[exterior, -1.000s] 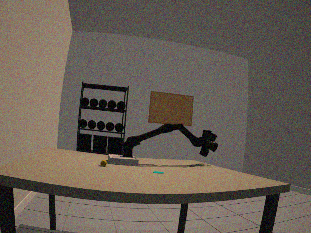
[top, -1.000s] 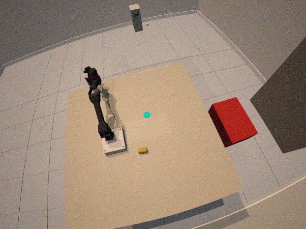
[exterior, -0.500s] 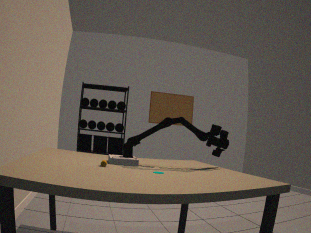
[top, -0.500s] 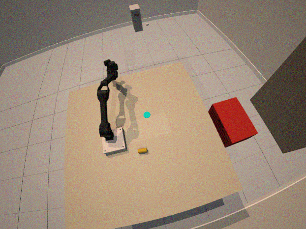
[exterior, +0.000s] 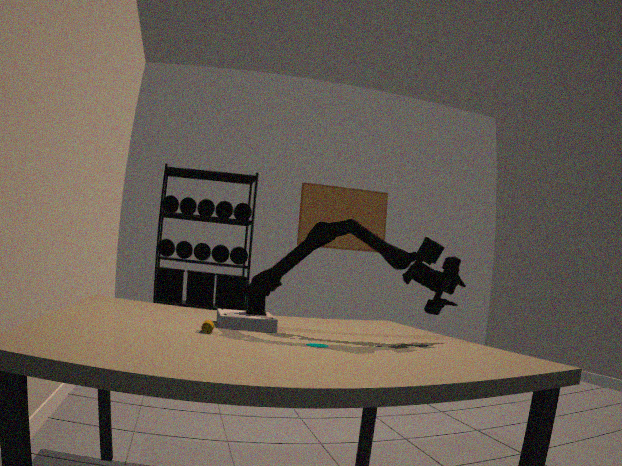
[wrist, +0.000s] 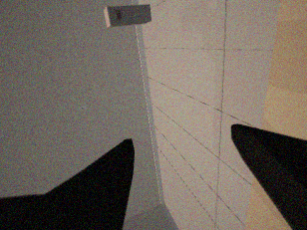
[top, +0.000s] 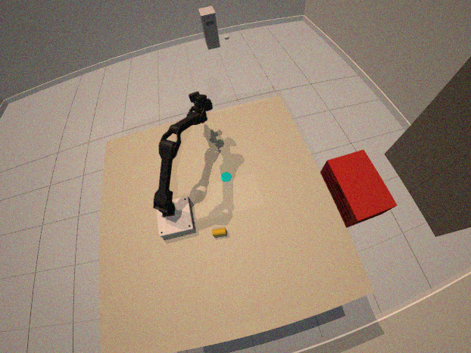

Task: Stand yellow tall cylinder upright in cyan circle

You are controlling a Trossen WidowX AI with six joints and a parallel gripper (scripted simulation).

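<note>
Right now my gripper tip is 77 cm to the left of the yellow tall cylinder, 13 cm above it and 4 cm short of it. Round my gripper tip: cyan circle (47 cm to the right, 15 cm below, 11 cm ahead).
</note>
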